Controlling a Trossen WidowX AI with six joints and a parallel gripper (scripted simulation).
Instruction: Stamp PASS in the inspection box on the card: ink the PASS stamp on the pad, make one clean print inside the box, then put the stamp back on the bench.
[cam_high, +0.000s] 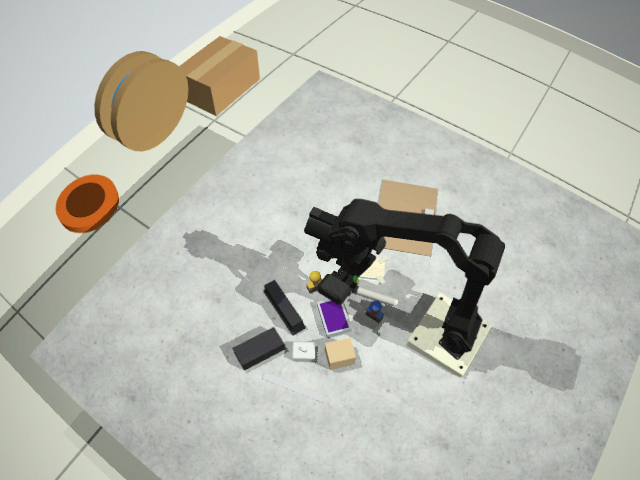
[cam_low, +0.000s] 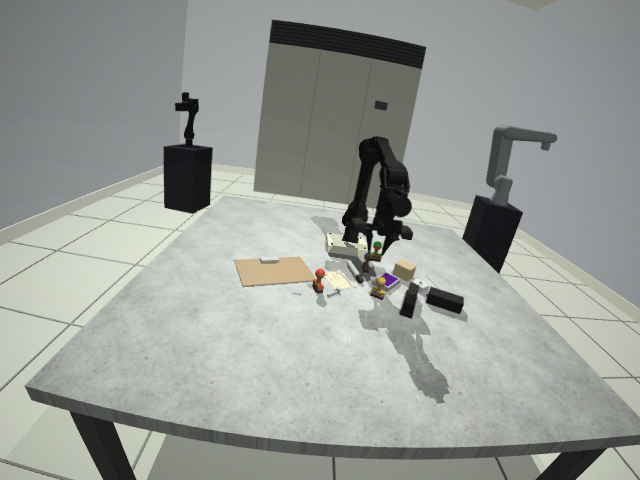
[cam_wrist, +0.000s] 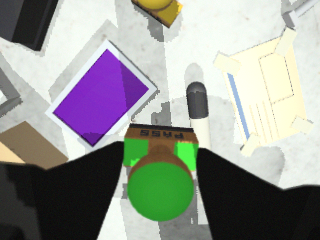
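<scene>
The purple ink pad is 6 cm to the left of my gripper tip and 9 cm below it. The rest, counted from my gripper tip: white marker (1 cm behind, 4 cm to the right, 9 cm below); blue-knobbed stamp (7 cm behind, 2 cm to the right, 8 cm below); green pass stamp (right at my gripper tip).
</scene>
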